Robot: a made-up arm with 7 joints.
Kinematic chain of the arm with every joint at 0, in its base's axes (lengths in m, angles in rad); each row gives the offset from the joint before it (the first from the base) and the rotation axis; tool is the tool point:
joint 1: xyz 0 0 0.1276 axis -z
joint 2: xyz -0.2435 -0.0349 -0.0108 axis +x
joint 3: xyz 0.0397 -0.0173 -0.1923 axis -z
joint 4: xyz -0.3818 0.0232 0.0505 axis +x
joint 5: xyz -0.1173 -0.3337 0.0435 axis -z
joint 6: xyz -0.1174 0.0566 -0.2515 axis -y
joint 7: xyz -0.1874 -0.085 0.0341 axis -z
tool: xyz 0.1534 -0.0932 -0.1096
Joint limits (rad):
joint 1: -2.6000..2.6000
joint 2: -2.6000..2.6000
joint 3: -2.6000..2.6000
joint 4: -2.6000..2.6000
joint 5: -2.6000..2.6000
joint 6: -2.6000..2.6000
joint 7: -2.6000..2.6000
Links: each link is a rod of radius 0.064 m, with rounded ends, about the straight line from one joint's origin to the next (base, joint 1, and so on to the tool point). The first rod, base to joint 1, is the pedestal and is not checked.
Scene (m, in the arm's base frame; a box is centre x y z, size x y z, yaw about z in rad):
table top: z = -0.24
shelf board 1: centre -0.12 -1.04 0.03 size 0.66 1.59 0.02 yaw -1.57
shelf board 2: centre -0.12 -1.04 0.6 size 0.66 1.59 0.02 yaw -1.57
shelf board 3: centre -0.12 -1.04 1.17 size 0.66 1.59 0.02 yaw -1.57
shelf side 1: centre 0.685 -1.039 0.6 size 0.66 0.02 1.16 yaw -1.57
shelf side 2: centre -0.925 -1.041 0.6 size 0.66 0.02 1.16 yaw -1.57
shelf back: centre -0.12 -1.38 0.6 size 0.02 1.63 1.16 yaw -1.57
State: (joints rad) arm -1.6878 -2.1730 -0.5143 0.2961 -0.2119 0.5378 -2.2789
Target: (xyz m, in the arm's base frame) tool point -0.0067 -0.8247 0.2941
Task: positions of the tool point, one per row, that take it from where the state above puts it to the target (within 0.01 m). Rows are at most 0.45 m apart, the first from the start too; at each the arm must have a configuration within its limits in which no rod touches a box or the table.
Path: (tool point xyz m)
1: 0.4397 -0.6541 0.9952
2: 0.5925 -0.3636 1.0740
3: 0.7354 0.0092 1.0003
4: 0.7940 0.3646 0.7590
5: 0.7309 0.6053 0.4185
6: 0.5699 0.6895 0.0862
7: 0.7720 0.4595 0.1176
8: 0.8785 0.1730 0.1496
9: 0.8767 -0.1321 0.1822
10: 0.7676 -0.4164 0.2142
11: 0.5656 -0.6441 0.2445
12: 0.2961 -0.7864 0.2716
13: -0.0067 -0.8247 0.2941

